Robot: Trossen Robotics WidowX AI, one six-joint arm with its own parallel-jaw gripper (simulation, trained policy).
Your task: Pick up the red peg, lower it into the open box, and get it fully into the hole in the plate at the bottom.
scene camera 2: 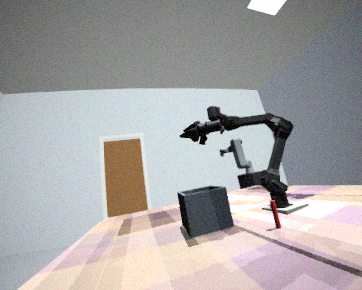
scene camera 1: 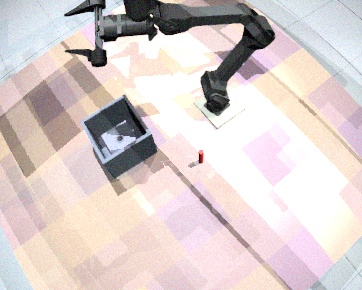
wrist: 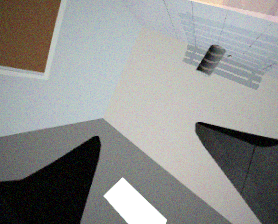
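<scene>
A box is visible in scene camera 1 and scene camera 2. The box is out of frame in the wrist view. On the box, (scene camera 2: 206, 210) and (scene camera 1: 128, 159) are the same spot.
</scene>
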